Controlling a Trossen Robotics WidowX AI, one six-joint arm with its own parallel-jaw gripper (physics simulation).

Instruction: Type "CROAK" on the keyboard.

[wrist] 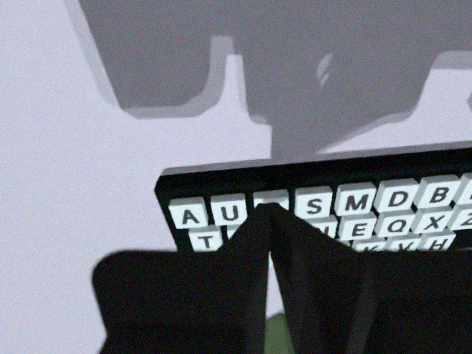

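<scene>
A black keyboard with white letter keys lies across the wrist view, running off at the right. My gripper is shut and empty, its tips over the lower part of a key between the U key and the S key. That key's letter is hidden, and I cannot tell whether the tips touch it. The A key is at the left end of the top row. The K key shows partly in the third row. I cannot make out C, R or O; the fingers hide several keys.
More keys show right of the fingers, among them M, D and E. The T key is below A. The arm's grey shadow falls on the pale table behind the keyboard. A green patch shows between the fingers.
</scene>
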